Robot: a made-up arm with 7 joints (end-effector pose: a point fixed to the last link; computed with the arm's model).
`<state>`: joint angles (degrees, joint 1 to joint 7).
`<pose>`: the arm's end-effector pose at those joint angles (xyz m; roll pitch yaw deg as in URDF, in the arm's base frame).
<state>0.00 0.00 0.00 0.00 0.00 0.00 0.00</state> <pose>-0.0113 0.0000 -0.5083 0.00 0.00 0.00</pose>
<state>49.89 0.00 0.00 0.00 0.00 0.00 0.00</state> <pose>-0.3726 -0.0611 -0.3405 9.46 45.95 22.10</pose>
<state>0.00 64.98 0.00 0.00 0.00 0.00 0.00</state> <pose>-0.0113 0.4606 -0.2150 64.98 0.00 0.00</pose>
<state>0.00 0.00 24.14 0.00 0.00 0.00 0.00</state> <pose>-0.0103 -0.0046 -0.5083 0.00 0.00 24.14</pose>
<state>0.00 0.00 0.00 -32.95 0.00 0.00 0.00</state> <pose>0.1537 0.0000 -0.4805 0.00 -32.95 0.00</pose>
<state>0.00 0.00 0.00 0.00 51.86 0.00 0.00</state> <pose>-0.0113 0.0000 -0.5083 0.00 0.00 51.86</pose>
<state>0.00 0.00 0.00 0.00 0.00 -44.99 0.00</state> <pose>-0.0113 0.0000 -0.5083 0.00 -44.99 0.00</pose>
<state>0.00 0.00 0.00 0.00 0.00 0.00 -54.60</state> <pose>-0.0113 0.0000 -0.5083 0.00 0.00 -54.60</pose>
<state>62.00 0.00 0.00 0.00 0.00 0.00 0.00</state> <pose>-0.4270 -0.0901 -0.2608 17.79 56.07 32.75</pose>
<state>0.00 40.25 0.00 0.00 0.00 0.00 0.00</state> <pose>-0.0113 0.3284 -0.3880 40.25 0.00 0.00</pose>
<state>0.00 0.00 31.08 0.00 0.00 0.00 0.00</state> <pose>-0.0097 -0.0058 -0.5083 0.00 0.00 31.08</pose>
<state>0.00 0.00 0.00 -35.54 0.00 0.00 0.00</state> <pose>0.1655 0.0000 -0.4744 0.00 -35.54 0.00</pose>
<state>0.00 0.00 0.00 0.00 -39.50 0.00 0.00</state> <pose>-0.0113 0.0000 -0.5083 0.00 0.00 -39.50</pose>
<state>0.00 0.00 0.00 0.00 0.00 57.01 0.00</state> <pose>-0.0113 0.0000 -0.5083 0.00 57.01 0.00</pose>
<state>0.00 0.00 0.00 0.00 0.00 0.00 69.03</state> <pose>-0.0113 0.0000 -0.5083 0.00 0.00 69.03</pose>
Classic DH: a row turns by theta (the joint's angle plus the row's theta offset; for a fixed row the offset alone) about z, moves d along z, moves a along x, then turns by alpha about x. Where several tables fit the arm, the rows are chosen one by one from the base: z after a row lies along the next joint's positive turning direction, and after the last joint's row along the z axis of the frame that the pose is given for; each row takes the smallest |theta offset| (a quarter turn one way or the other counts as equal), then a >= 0, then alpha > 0; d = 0 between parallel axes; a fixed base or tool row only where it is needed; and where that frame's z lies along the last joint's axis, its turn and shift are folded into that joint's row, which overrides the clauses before.
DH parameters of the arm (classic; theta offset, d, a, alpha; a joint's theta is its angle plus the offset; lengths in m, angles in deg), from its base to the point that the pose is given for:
base (fixed): 0 0 0 -70
joint 1: 90 0 0 90
joint 2: 70 0 0 -90
joint 3: -90 -0.2155 0.0242 -90
joint 4: 0 0 -0.0355 90
joint 5: 0 -0.2928 0 -90
joint 6: 0 0 0 90
joint 7: 0 0 0 0

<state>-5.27 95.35 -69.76 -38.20 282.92 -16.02 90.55</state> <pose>0.0868 0.4787 -0.1157 34.81 40.37 -46.55</pose>
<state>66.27 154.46 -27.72 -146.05 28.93 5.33 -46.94</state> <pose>0.0065 0.1323 -0.1723 -19.29 -23.72 -135.28</pose>
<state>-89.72 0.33 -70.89 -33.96 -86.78 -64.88 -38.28</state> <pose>0.4002 -0.3007 -0.0564 -6.49 19.80 89.92</pose>
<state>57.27 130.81 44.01 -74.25 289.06 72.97 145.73</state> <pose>0.3755 0.2245 0.0689 150.73 -12.24 -136.79</pose>
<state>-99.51 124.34 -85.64 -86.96 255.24 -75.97 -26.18</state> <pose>0.2308 0.2941 0.1740 -43.58 13.54 161.98</pose>
